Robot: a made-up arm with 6 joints. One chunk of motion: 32 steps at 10 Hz.
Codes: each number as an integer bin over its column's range. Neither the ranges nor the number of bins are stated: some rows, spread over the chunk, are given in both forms.
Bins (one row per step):
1: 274 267 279 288 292 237
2: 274 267 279 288 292 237
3: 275 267 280 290 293 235
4: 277 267 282 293 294 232
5: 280 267 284 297 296 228
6: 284 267 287 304 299 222
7: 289 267 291 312 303 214
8: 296 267 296 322 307 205
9: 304 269 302 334 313 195
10: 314 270 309 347 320 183
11: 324 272 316 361 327 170
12: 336 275 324 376 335 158
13: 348 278 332 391 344 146
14: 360 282 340 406 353 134
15: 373 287 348 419 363 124
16: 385 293 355 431 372 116
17: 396 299 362 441 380 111
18: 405 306 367 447 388 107
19: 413 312 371 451 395 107
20: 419 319 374 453 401 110
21: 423 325 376 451 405 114
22: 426 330 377 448 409 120
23: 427 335 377 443 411 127
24: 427 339 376 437 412 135
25: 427 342 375 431 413 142
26: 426 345 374 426 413 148
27: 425 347 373 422 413 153
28: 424 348 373 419 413 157
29: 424 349 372 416 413 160
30: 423 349 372 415 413 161
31: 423 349 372 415 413 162
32: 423 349 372 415 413 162
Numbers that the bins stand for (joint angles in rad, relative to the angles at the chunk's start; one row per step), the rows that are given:
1: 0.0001 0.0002 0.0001 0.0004 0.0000 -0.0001
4: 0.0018 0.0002 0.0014 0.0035 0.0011 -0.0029
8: 0.0122 0.0002 0.0074 0.0216 0.0082 -0.0177
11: 0.0275 0.0024 0.0160 0.0461 0.0192 -0.0368
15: 0.0544 0.0092 0.0298 0.0824 0.0389 -0.0621
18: 0.0719 0.0177 0.0380 0.0999 0.0526 -0.0714
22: 0.0834 0.0285 0.0423 0.1005 0.0641 -0.0642
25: 0.0840 0.0339 0.0414 0.0899 0.0663 -0.0522
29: 0.0823 0.0371 0.0402 0.0805 0.0663 -0.0423
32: 0.0818 0.0371 0.0402 0.0799 0.0663 -0.0412
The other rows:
2: 0.0001 0.0002 0.0001 0.0004 0.0000 -0.0001
3: 0.0007 0.0002 0.0005 0.0016 0.0005 -0.0012
5: 0.0034 0.0002 0.0023 0.0060 0.0022 -0.0051
6: 0.0056 0.0002 0.0036 0.0104 0.0038 -0.0084
7: 0.0084 0.0002 0.0053 0.0154 0.0060 -0.0127
9: 0.0166 0.0011 0.0100 0.0292 0.0115 -0.0232
10: 0.0221 0.0015 0.0130 0.0373 0.0153 -0.0297
12: 0.0341 0.0038 0.0195 0.0555 0.0236 -0.0434
13: 0.0407 0.0051 0.0229 0.0649 0.0285 -0.0500
14: 0.0473 0.0069 0.0264 0.0742 0.0334 -0.0566
16: 0.0610 0.0119 0.0328 0.0899 0.0438 -0.0664
17: 0.0670 0.0146 0.0359 0.0962 0.0482 -0.0692
19: 0.0763 0.0204 0.0397 0.1024 0.0564 -0.0714
20: 0.0796 0.0236 0.0410 0.1037 0.0597 -0.0697
21: 0.0818 0.0263 0.0419 0.1024 0.0619 -0.0675
23: 0.0840 0.0308 0.0423 0.0974 0.0652 -0.0604
24: 0.0840 0.0326 0.0419 0.0937 0.0658 -0.0560
26: 0.0834 0.0353 0.0410 0.0868 0.0663 -0.0489
27: 0.0829 0.0362 0.0406 0.0843 0.0663 -0.0462
28: 0.0823 0.0366 0.0406 0.0824 0.0663 -0.0440
30: 0.0818 0.0371 0.0402 0.0799 0.0663 -0.0418
31: 0.0818 0.0371 0.0402 0.0799 0.0663 -0.0412

